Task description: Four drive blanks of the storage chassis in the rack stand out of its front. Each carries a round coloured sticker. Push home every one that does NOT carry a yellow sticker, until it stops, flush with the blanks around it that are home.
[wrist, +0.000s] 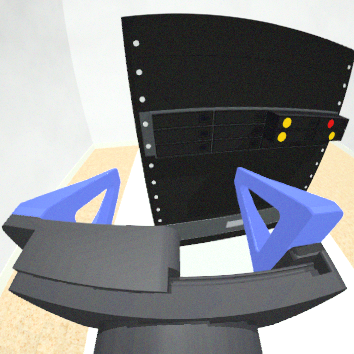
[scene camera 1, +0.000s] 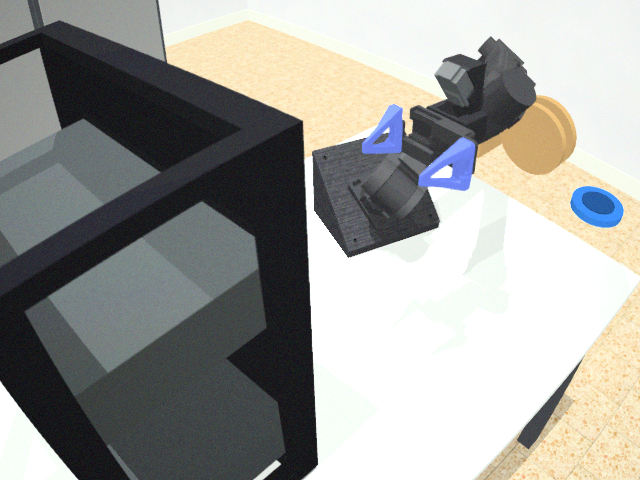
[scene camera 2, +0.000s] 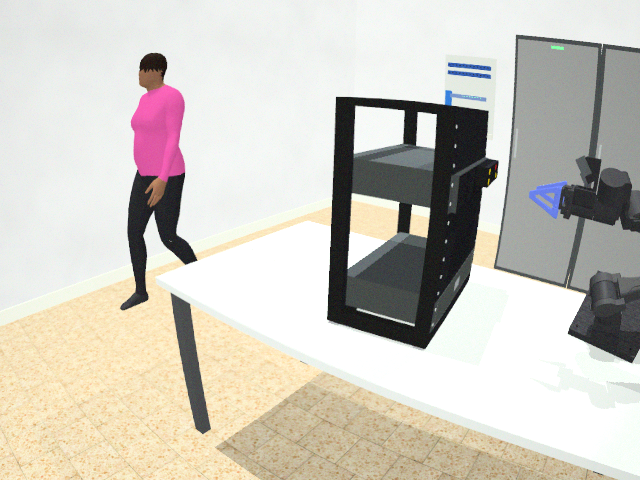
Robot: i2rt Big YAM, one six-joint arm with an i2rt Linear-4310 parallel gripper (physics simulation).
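The black rack (scene camera 1: pixel 281 180) (scene camera 2: pixel 342 206) (wrist: pixel 200 60) stands on the table with the storage chassis (scene camera 2: pixel 392 178) (wrist: pixel 148 136) in its upper part. In the wrist view four blanks stand out at the chassis's right end, two above two. The upper right blank (wrist: pixel 330 123) carries a red sticker. The upper left blank (wrist: pixel 287 122), the lower left blank (wrist: pixel 282 136) and the lower right blank (wrist: pixel 331 135) carry yellow ones. Blanks further left look flush. My gripper (scene camera 1: pixel 392 166) (scene camera 2: pixel 531 195) (wrist: pixel 176 174) is open and empty, in front of the rack, apart from it.
A second unit (scene camera 2: pixel 382 299) (wrist: pixel 200 232) sits at the bottom of the rack. The white table (scene camera 1: pixel 413 320) (scene camera 2: pixel 258 289) carries the arm's black base (scene camera 1: pixel 336 180) (scene camera 2: pixel 594 330). A person in pink (scene camera 2: pixel 157 134) is beyond the table. Grey cabinets (scene camera 2: pixel 553 129) stand behind.
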